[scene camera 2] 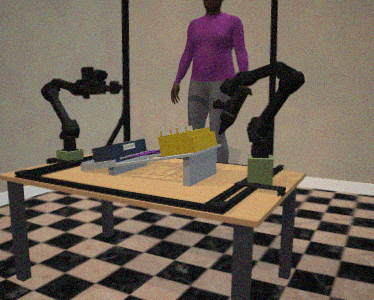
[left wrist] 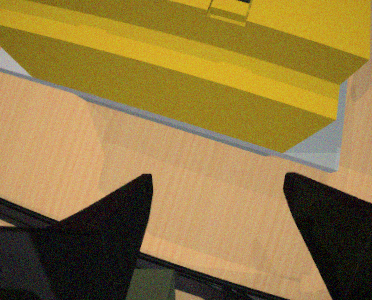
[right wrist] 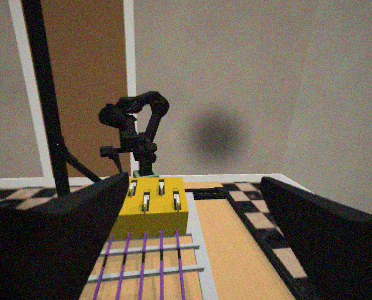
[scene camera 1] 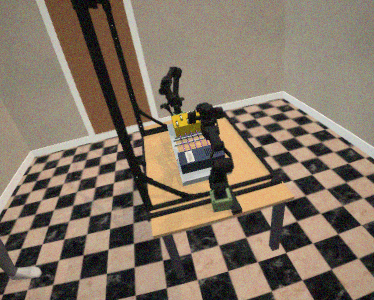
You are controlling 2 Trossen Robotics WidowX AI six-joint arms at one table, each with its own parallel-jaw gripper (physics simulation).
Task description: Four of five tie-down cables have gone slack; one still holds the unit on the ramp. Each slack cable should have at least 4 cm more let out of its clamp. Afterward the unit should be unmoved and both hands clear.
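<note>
The yellow clamp block [scene camera 1: 186, 131] [scene camera 2: 186, 144] [left wrist: 175, 62] [right wrist: 155, 221] stands at the raised end of the grey ramp [scene camera 1: 194, 178] [scene camera 2: 200, 167] [right wrist: 208, 282]. Several upright levers show on its top in the right wrist view. Purple cables [scene camera 2: 150, 153] [right wrist: 145, 243] run from it to the dark blue unit [scene camera 1: 202, 163] [scene camera 2: 106, 153] lower on the ramp. Which are slack cannot be told. My left gripper [scene camera 2: 223, 129] [left wrist: 218, 181] is open and empty, beyond the block's outer end. My right gripper [scene camera 2: 119, 87] [right wrist: 195, 180] is open and empty, above the ramp. The left finger hides part of the block there.
Black rails [scene camera 2: 125, 192] edge the wooden table [scene camera 2: 240, 212]. Black frame posts [scene camera 1: 107, 95] [scene camera 2: 126, 65] rise beside it. A person in a purple top [scene camera 2: 212, 47] stands behind the table in scene camera 2. Green blocks [scene camera 2: 260, 170] [scene camera 1: 221, 199] sit under the arm bases.
</note>
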